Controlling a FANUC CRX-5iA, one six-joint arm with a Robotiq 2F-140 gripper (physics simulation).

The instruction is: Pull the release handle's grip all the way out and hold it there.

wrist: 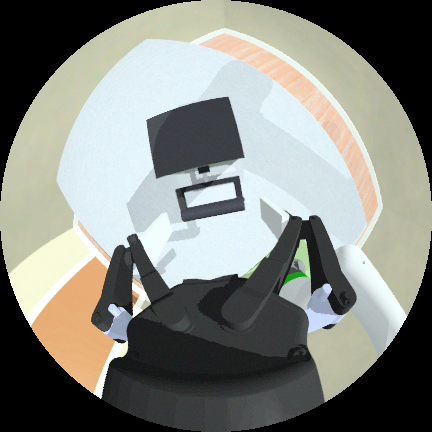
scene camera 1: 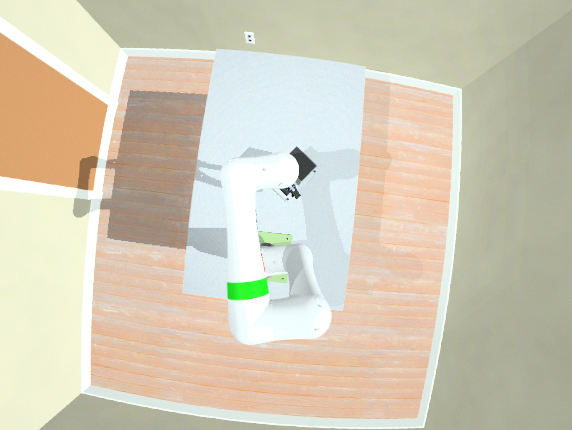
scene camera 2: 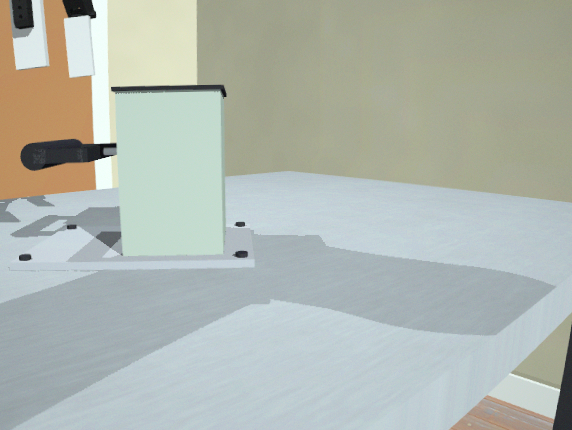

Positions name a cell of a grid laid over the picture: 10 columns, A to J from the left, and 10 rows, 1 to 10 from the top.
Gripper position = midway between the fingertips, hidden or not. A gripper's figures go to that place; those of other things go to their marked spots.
Scene:
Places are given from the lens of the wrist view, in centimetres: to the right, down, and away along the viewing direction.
my gripper (wrist: E5): 0, 0, 19
bolted base plate (wrist: F5): 2, -6, 36

